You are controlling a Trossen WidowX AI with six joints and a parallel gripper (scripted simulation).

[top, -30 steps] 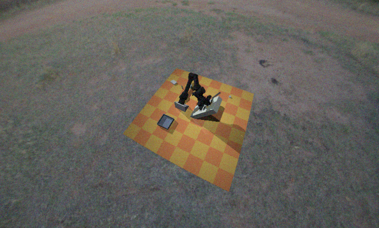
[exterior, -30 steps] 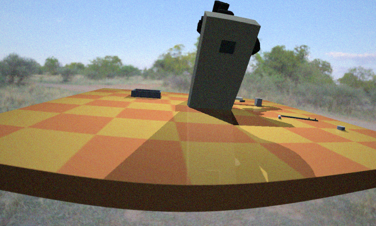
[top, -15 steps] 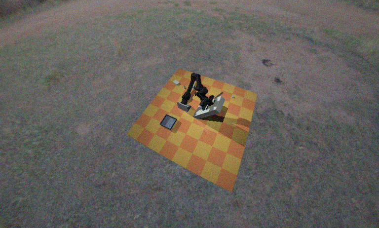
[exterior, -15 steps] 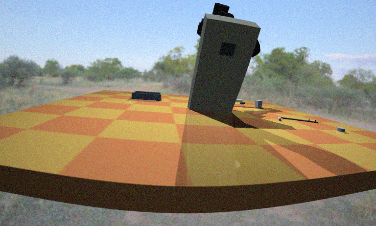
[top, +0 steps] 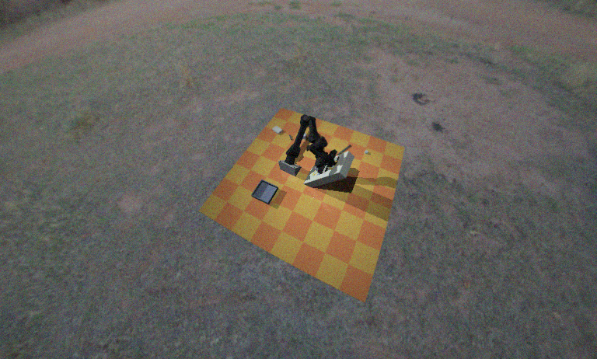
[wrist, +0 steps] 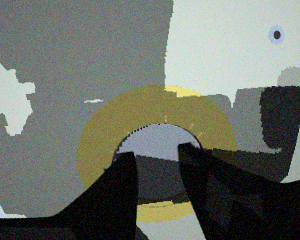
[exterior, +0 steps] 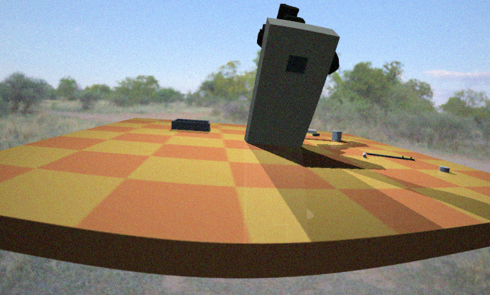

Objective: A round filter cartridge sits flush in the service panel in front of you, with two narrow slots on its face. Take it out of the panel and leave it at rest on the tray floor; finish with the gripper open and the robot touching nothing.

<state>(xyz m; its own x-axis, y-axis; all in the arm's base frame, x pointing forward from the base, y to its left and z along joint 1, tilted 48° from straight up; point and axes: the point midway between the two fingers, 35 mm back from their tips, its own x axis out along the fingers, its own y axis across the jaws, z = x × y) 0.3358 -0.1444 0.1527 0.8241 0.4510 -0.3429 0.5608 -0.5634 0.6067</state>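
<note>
Now: the grey service panel 80 mm below my gripper tip and 40 mm behind it. Round my gripper tip: round filter cartridge: 10 mm below, 10 mm ahead; then pale box: 690 mm behind, 300 mm to the left, 250 mm below; then tray: 410 mm behind, 310 mm to the right, 250 mm below.
</note>
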